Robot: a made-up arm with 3 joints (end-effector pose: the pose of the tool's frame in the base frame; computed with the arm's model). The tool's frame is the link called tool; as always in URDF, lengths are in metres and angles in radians.
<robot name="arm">
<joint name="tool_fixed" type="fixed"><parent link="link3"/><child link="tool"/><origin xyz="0.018 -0.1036 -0.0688" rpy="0 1.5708 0"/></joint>
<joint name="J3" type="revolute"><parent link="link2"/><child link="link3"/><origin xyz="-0.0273 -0.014 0.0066" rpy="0 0 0"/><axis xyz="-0.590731 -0.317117 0.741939"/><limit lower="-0.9" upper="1.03" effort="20" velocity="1.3"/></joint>
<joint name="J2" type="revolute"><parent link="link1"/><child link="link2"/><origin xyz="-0.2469 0.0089 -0.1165" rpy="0 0 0"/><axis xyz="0 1 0"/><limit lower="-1.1" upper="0.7" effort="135" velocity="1.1"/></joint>
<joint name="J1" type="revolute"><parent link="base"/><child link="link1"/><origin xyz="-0.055 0.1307 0.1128" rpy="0 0 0"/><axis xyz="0 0 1"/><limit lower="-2.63" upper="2.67" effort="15" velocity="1.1"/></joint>
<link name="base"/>
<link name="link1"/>
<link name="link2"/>
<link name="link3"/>
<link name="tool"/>
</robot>
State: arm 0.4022 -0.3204 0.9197
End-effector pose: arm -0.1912 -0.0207 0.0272 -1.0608 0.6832 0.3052
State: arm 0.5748 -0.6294 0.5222
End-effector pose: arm -0.1658 -0.0689 0.0015 -0.6963 0.5891 0.4333
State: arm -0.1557 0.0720 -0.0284
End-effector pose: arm -0.3321 0.0650 -0.0667 0.1584 1.6458 -0.1230
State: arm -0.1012 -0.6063 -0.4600
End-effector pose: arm -0.3034 0.0706 -0.1055 0.5052 1.0697 -0.0024
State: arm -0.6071 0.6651 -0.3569
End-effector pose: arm -0.3805 0.2447 -0.0416 1.0845 2.1400 -0.4756
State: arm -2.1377 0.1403 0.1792
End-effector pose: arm -0.0174 0.3979 -0.0539 1.5701 1.1097 -1.5213
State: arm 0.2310 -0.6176 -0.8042
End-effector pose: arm -0.2928 0.0188 -0.1286 0.6569 1.2488 0.3487
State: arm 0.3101 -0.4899 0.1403
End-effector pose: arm -0.2289 -0.0420 -0.0478 -0.2971 1.0043 0.2630
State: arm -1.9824 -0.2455 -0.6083
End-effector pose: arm -0.0064 0.4242 -0.1089 1.8093 0.3185 -1.4767
